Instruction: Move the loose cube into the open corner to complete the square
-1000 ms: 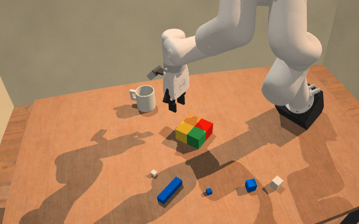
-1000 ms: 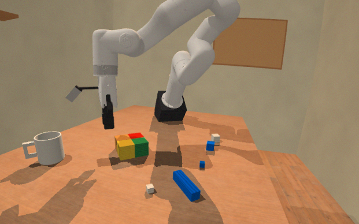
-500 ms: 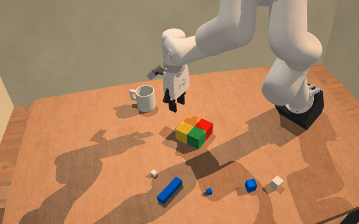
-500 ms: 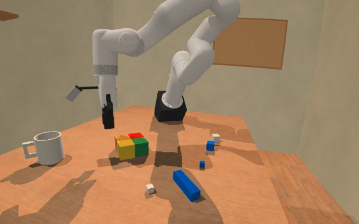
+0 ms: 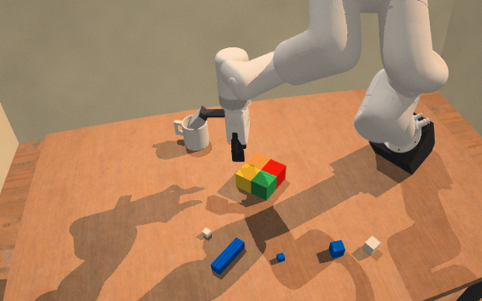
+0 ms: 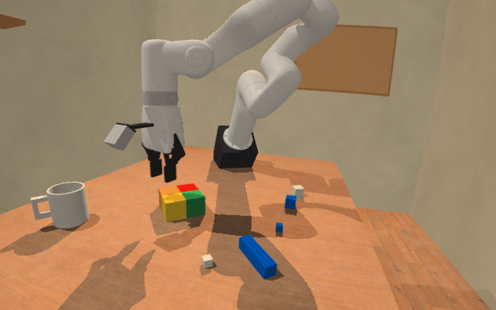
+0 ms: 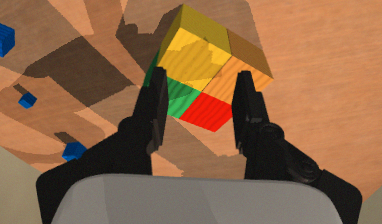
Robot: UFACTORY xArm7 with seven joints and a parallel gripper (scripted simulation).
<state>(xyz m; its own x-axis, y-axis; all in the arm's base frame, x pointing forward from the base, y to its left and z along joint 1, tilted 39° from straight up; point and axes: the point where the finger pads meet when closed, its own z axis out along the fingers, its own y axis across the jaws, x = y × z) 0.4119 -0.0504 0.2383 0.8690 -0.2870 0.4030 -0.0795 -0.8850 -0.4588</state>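
My hand is 70 mm past the green cube, 40 mm to the right of it and 100 mm above it. Also, from my hand: yellow cube (20 mm behind, 10 mm to the left, 100 mm below); red cube (90 mm behind, 10 mm to the right, 100 mm below); orange cube (50 mm behind, 30 mm to the right, 100 mm below).
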